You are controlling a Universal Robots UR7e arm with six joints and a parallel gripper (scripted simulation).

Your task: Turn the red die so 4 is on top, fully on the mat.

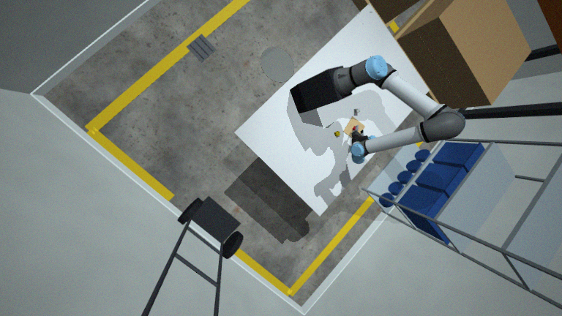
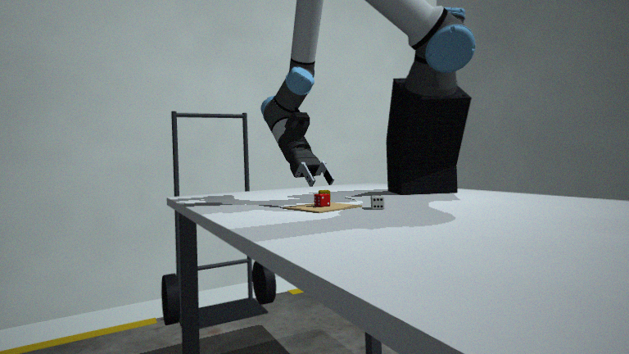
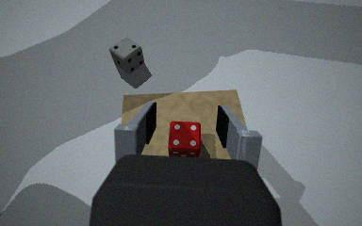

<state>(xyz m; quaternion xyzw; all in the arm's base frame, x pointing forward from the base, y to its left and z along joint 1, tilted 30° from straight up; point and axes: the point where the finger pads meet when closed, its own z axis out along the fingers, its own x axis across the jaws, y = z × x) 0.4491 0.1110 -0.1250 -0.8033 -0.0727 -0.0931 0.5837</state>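
The red die is 1 cm to the left of my hand and 6 cm below it. Round my hand: yellow die 8 cm behind, 13 cm to the right, 6 cm below; white die 9 cm behind, 11 cm to the left, 6 cm below; tan mat 1 cm to the left, 7 cm below.
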